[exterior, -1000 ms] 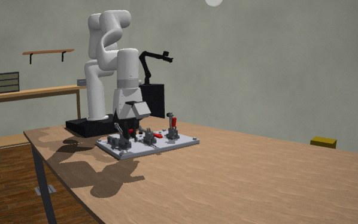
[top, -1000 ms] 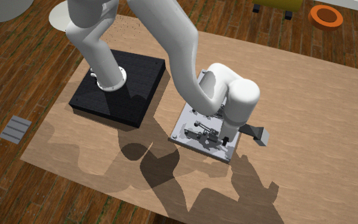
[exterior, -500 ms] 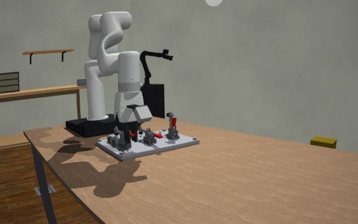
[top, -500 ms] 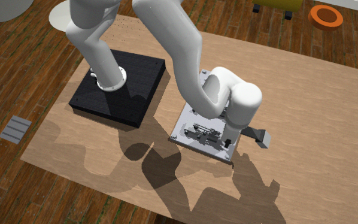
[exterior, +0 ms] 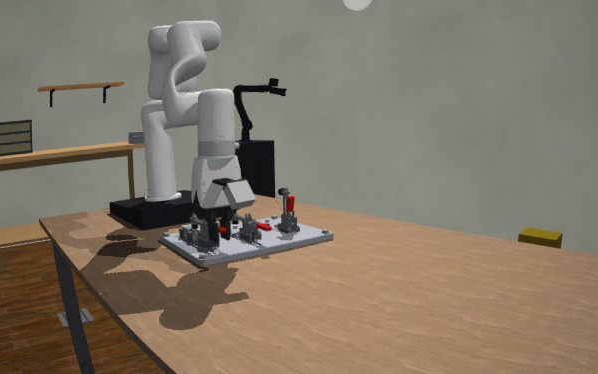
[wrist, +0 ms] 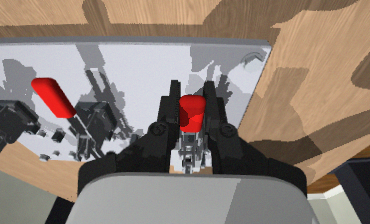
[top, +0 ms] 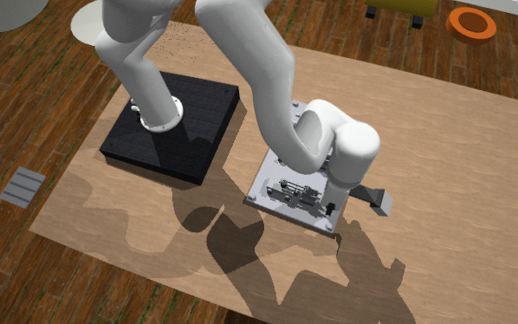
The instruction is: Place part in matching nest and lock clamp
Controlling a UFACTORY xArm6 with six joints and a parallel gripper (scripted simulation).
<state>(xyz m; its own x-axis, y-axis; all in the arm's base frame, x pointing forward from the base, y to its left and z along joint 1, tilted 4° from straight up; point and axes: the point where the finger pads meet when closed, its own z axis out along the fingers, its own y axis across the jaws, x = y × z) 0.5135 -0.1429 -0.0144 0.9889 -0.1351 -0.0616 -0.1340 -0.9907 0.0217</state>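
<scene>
Right now my hand is 60 mm past the clamp, 10 mm to the right of it and 10 mm above it. The rest, counted from my hand: fixture plate (70 mm behind, 120 mm to the left, 50 mm below); then grey block (130 mm behind, 20 mm to the left, 30 mm below).
</scene>
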